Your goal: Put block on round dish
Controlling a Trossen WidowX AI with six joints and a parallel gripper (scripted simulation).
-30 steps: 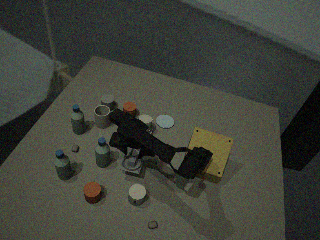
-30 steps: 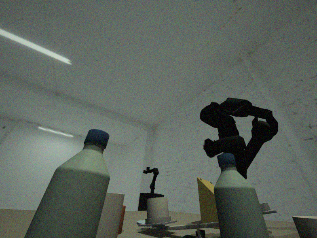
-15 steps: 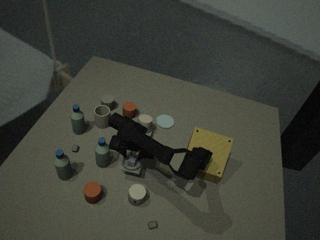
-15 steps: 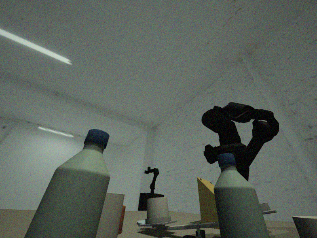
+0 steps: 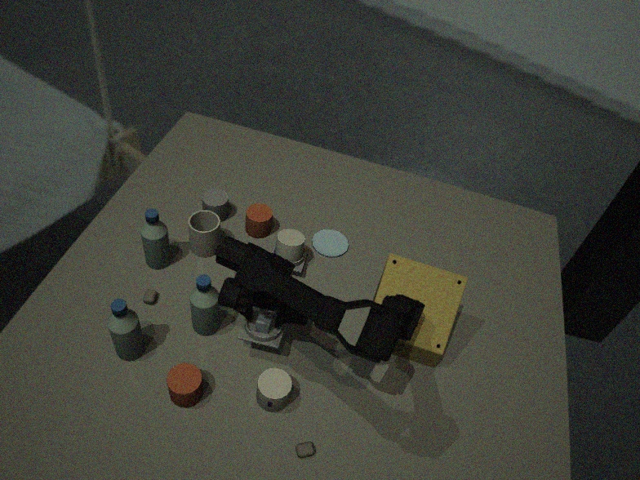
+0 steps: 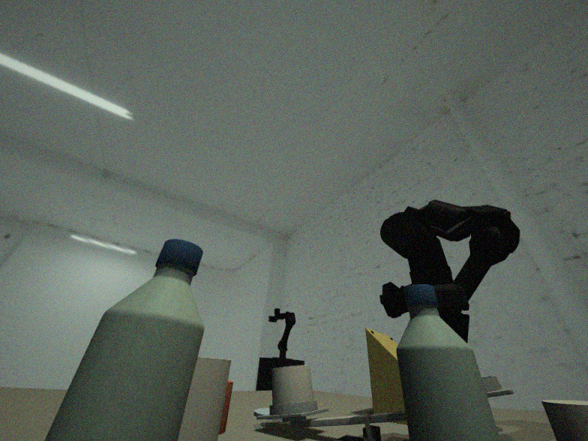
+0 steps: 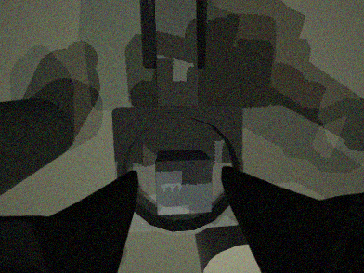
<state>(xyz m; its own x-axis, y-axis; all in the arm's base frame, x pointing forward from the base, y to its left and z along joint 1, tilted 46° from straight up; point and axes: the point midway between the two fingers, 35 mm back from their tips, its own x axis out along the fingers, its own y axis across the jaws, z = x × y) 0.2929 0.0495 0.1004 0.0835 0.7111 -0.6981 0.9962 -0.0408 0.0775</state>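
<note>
Right now the pale blue dish is 90 mm behind my gripper tip, 360 mm to the right of it and 80 mm below it. Round my gripper tip: grey cylinder 230 mm ahead, 350 mm to the right, 50 mm below.
</note>
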